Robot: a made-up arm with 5 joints. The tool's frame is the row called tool. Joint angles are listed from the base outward. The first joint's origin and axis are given. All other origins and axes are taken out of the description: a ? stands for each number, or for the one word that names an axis. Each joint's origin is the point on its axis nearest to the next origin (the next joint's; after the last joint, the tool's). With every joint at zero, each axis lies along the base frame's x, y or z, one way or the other. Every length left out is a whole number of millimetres.
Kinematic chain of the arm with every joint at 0, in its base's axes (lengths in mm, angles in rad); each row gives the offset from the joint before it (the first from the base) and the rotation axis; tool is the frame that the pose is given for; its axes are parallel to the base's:
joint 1: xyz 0 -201 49 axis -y
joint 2: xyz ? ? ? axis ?
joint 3: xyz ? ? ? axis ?
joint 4: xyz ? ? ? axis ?
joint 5: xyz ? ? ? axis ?
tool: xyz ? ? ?
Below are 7 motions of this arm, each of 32 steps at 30 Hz.
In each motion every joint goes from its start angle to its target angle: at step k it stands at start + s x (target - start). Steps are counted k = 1, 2, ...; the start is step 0. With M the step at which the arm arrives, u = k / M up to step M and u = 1 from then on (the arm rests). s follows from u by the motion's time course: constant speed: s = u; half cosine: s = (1 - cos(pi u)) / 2; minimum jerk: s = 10 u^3 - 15 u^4 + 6 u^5.
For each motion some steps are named. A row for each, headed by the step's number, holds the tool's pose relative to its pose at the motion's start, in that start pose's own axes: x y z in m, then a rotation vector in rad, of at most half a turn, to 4 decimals.
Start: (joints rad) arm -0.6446 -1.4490 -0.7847 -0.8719 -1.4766
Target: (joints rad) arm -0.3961 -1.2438 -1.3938 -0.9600 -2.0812
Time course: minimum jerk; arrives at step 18
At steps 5, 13, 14, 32:
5: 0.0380 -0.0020 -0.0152 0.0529 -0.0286 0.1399
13: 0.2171 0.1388 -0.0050 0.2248 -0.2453 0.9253
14: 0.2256 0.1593 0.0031 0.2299 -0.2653 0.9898
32: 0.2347 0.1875 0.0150 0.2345 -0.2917 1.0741

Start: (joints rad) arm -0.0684 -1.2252 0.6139 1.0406 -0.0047
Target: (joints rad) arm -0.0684 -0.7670 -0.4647 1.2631 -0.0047
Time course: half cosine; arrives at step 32
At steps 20, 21, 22, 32:
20: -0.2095 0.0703 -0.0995 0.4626 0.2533 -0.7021
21: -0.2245 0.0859 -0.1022 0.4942 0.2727 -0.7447
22: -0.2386 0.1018 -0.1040 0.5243 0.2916 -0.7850
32: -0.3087 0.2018 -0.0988 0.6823 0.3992 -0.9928

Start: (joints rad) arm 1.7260 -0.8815 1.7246 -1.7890 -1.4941
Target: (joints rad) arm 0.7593 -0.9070 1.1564 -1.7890 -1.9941
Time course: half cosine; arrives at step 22
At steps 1, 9, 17, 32:
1: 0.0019 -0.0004 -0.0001 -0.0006 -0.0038 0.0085
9: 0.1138 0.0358 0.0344 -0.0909 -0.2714 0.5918
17: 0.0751 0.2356 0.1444 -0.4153 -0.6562 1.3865
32: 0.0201 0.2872 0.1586 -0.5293 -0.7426 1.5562

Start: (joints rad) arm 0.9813 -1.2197 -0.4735 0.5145 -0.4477
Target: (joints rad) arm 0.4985 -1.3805 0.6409 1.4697 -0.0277
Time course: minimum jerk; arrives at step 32
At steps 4, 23, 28, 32:
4: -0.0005 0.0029 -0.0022 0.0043 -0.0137 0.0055
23: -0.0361 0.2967 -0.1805 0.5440 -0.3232 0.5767
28: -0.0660 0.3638 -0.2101 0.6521 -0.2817 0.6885
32: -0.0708 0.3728 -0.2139 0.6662 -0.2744 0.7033

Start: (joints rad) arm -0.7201 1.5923 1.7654 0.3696 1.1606
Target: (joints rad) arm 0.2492 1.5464 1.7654 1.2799 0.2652
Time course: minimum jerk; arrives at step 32
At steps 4, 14, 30, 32:
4: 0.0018 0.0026 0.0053 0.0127 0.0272 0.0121
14: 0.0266 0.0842 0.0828 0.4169 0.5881 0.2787
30: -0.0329 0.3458 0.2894 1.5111 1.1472 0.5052
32: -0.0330 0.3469 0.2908 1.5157 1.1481 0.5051

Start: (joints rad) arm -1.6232 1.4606 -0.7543 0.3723 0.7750
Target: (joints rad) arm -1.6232 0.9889 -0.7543 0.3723 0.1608
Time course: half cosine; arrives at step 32
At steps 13, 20, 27, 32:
13: 0.1351 0.0104 -0.0397 -0.0702 -0.1082 0.1109
20: 0.2657 0.0129 -0.0572 -0.1577 -0.1955 0.2144
27: 0.3618 0.0107 -0.0582 -0.2344 -0.2489 0.2892
32: 0.3842 0.0098 -0.0571 -0.2538 -0.2599 0.3066

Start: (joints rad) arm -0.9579 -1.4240 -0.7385 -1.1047 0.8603
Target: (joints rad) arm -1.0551 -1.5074 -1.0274 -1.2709 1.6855
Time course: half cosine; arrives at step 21
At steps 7, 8, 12, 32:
7: -0.0813 0.0333 0.0025 -0.0666 -0.0430 -0.1369
8: -0.1033 0.0431 0.0017 -0.0829 -0.0570 -0.1737
12: -0.1987 0.0894 -0.0096 -0.1444 -0.1294 -0.3336
32: -0.3203 0.1562 -0.0471 -0.1975 -0.2487 -0.5416

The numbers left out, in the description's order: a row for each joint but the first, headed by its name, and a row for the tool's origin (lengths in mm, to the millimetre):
joint 2: xyz 29 0 -11, axis +x
joint 3: xyz 0 742 63, axis -y
joint 4: xyz 321 0 -28, axis +x
joint 5: xyz 0 -37 38, axis -z
tool: xyz -8 -326 0

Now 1 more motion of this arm.
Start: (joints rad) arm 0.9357 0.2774 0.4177 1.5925 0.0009
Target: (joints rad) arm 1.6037 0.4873 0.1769 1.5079 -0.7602
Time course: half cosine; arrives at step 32
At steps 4, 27, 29, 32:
4: 0.0121 0.0133 -0.0038 0.0070 0.0035 0.0442
27: 0.1138 0.4650 -0.0893 0.2237 0.0895 1.0758
29: 0.1084 0.4867 -0.0917 0.2352 0.0931 1.1180
32: 0.1049 0.4991 -0.0930 0.2419 0.0952 1.1421

